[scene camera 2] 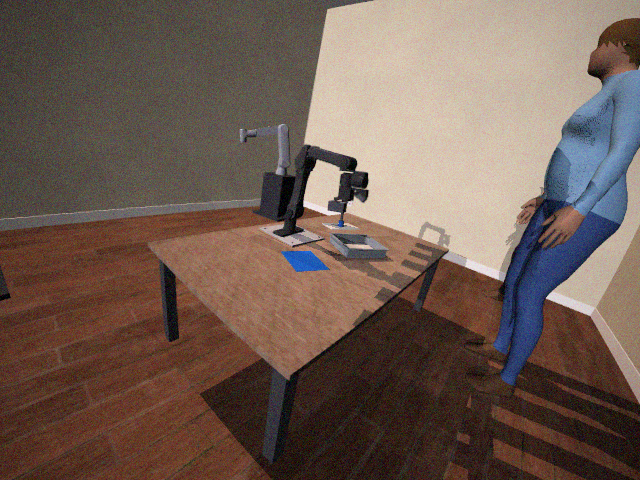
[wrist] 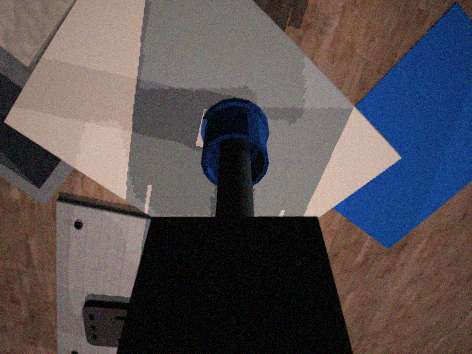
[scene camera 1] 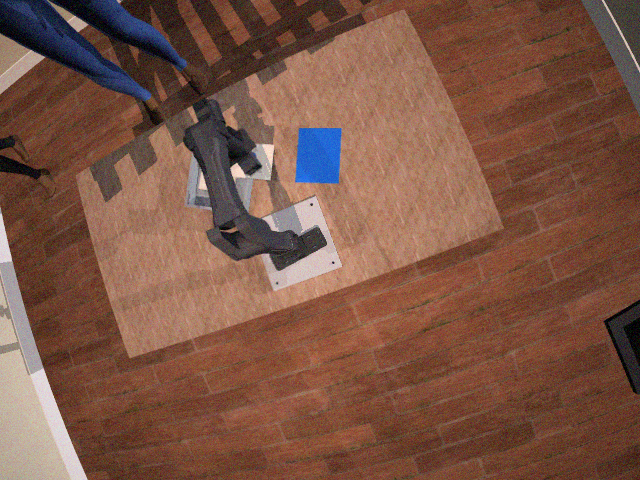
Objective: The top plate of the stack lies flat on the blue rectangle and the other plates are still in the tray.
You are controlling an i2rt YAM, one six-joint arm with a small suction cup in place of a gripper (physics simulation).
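Seen in the pictures: end effector, tool point: (scene camera 2: 340, 228) (wrist: 234, 119); arm's base, origin of the base link: (scene camera 2: 288, 231) (scene camera 1: 298, 249).
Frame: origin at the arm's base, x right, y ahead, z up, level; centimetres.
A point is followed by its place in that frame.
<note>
A thin whitish plate (scene camera 1: 265, 162) {x 6.6, y 27.5, z 13.0 cm} (scene camera 2: 350, 227) {x 1.6, y 35.4, z 13.7 cm} (wrist: 280, 60) {x 5.0, y 34.5, z 13.7 cm} hangs, looking level, under my suction cup (scene camera 2: 341, 223) (wrist: 235, 137); the cup sits on its upper face. The plate is above the table, over the side of the grey tray (scene camera 1: 190, 191) {x -25.6, y 38.0, z 2.7 cm} (scene camera 2: 368, 253) {x -7.5, y 44.3, z 1.2 cm} (wrist: 46, 191) {x -10.0, y 20.6, z 3.8 cm} nearer the blue rectangle. A pale plate (scene camera 1: 203, 180) {x -20.1, y 40.0, z 0.1 cm} (scene camera 2: 355, 246) {x -13.7, y 34.5, z 0.2 cm} shows inside the tray; how many lie there I cannot tell. The blue rectangle (scene camera 1: 318, 155) {x 21.7, y 25.4, z -1.2 cm} (scene camera 2: 305, 261) {x 22.4, y 26.7, z -1.2 cm} (wrist: 430, 75) {x 20.4, y 32.0, z -1.2 cm} lies on the table with no plate on it. In the wrist view one plate corner overlaps its outline.
The arm's base plate (scene camera 1: 323, 258) {x 6.4, y -6.9, z 0.2 cm} (scene camera 2: 305, 238) {x -0.3, y 11.1, z -0.3 cm} (wrist: 75, 270) {x -10.5, y 7.8, z -0.3 cm} stands near one long edge of the table (scene camera 1: 403, 129) {x 51.5, y 18.6, z -1.2 cm} (scene camera 2: 248, 289) {x 57.1, y 27.2, z -1.2 cm}. A person (scene camera 2: 589, 149) stands beside the table. A grey arm on a black stand (scene camera 2: 275, 196) is behind. Shadows fall across the table.
</note>
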